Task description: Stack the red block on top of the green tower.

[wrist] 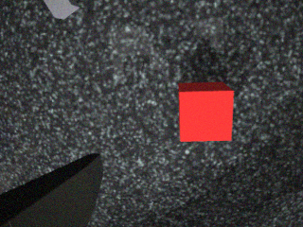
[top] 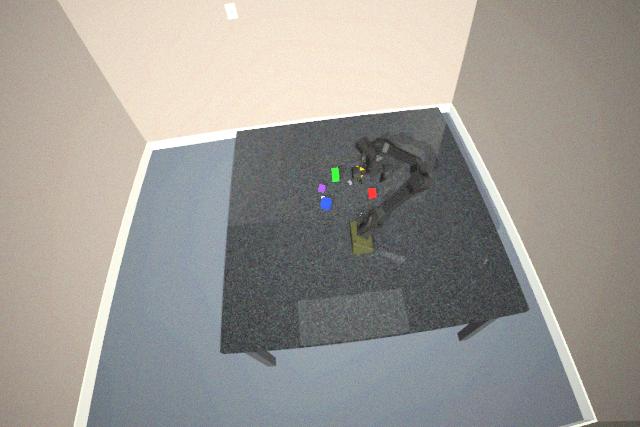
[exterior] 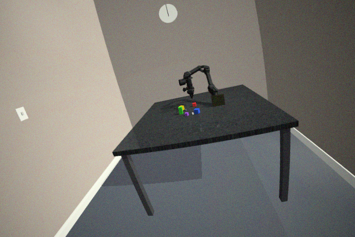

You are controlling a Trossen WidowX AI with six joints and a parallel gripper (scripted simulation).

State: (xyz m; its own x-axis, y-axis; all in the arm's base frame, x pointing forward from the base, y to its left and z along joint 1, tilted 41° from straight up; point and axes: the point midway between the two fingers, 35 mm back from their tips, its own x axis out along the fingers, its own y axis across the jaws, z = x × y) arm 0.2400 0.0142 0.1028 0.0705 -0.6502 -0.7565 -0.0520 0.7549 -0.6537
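The red block lies 80 mm below my gripper tip and 10 mm to the right of it. From my gripper tip the other things lie so: yellow block: 130 mm ahead, 80 mm below, 50 mm to the left; blue block: 220 mm to the left, 80 mm below, 60 mm behind; purple block: 250 mm to the left, 90 mm below, 40 mm ahead.
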